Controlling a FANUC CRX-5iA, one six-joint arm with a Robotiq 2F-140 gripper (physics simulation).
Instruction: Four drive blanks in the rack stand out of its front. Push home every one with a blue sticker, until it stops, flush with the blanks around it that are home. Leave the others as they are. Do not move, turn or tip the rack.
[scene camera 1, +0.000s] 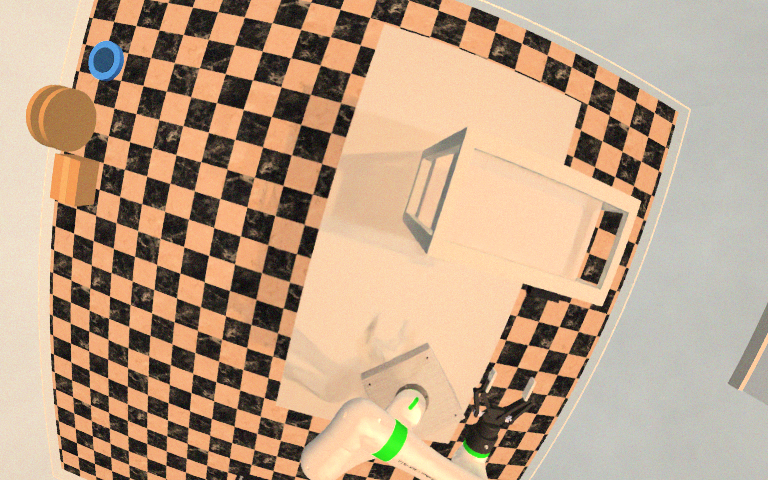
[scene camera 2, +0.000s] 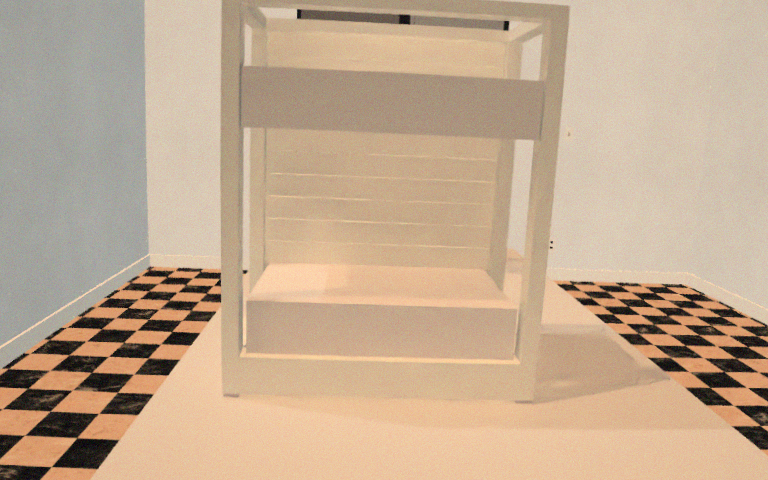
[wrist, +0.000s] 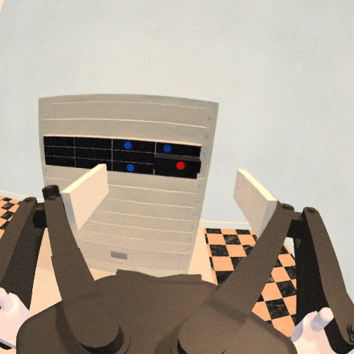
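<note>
The pale rack (scene camera 1: 555, 172) (scene camera 2: 232, 226) (wrist: 125, 107) stands upright. In the wrist view its front holds a grid of black drive blanks. The blank with the red sticker (wrist: 180, 165), at the right, stands out and shows its top face. The upper right blank with a blue sticker (wrist: 167, 148), the upper blue-sticker blank (wrist: 128, 145) left of it and the lower blue-sticker blank (wrist: 130, 168) look level with their neighbours, though small. My gripper (scene camera 1: 510, 384) (wrist: 170, 180) is open and empty, pointing at the rack's front from well back. Scene camera 2 does not show the blanks' fronts.
The arm's base plate (scene camera 1: 436, 384) lies on the pale mat (scene camera 1: 351, 254). A blue ring-shaped object (scene camera 1: 115, 73), a round brown object (scene camera 1: 70, 118) and a brown block (scene camera 1: 82, 181) are at the far left of the scene camera 1 view. Walls stand around the checkered floor.
</note>
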